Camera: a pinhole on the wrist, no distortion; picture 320 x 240 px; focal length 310.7 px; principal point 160.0 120.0 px. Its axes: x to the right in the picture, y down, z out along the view. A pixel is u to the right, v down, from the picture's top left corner.
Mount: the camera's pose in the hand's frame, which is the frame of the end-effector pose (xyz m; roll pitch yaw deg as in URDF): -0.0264 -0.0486 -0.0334 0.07 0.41 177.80
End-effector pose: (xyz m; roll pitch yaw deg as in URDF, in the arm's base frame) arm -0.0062 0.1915 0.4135 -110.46 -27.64 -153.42
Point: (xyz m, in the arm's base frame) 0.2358 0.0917 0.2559
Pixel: outside the picture
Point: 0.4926 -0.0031 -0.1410
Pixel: outside the picture
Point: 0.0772 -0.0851 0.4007
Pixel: 93.2 136.8
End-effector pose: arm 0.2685 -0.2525 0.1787 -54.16 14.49 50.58
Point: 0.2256 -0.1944 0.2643
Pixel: 110.8 77.1
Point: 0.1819 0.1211 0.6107
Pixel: 73.9 206.2
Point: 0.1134 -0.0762 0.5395
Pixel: 174.5 197.8
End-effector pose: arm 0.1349 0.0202 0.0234 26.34 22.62 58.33
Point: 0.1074 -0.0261 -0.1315
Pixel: behind the camera
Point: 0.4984 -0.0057 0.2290
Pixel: 74.7 215.6
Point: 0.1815 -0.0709 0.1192
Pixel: 295.9 124.8
